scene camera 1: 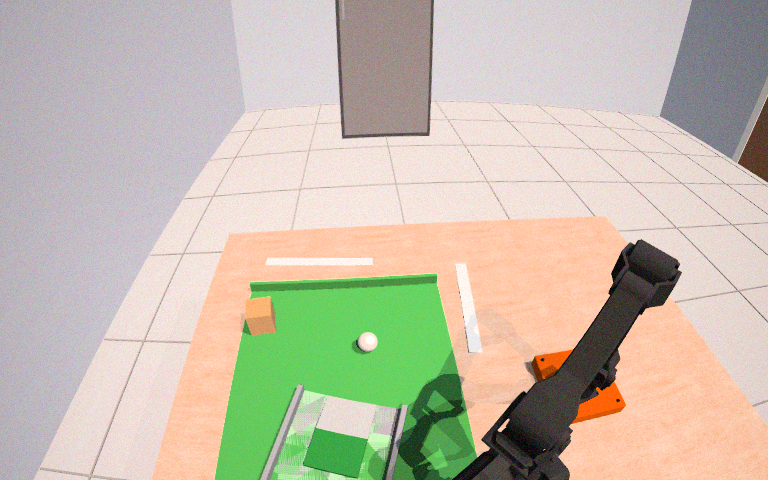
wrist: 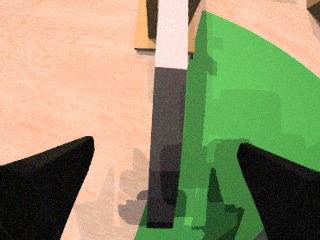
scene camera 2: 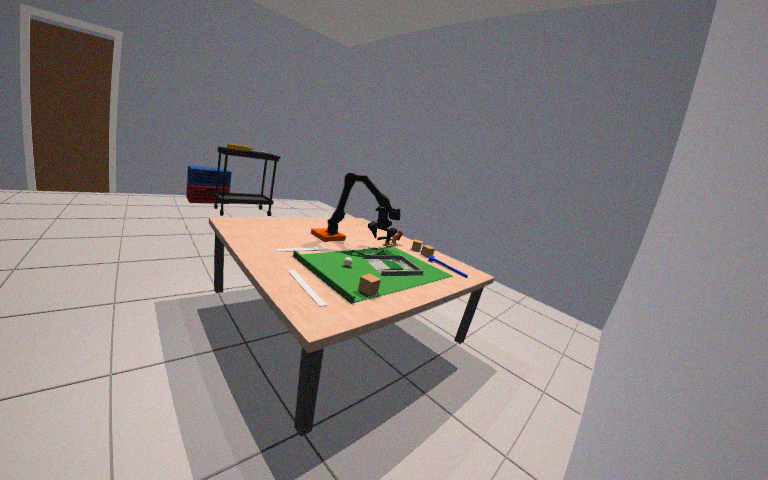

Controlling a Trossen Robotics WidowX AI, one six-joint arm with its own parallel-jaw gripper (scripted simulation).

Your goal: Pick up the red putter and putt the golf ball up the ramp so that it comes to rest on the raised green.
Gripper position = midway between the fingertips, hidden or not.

Note:
The gripper (wrist: pixel 169 148) is open, with nothing in its grasp. Further things: a wooden block (scene camera 1: pixel 260 315), a white strip (scene camera 1: pixel 270 260) and a green mat (wrist: pixel 241 88).
The wrist view does not show the wooden block: it is out of frame. The wrist view misses the white strip: it is out of frame.

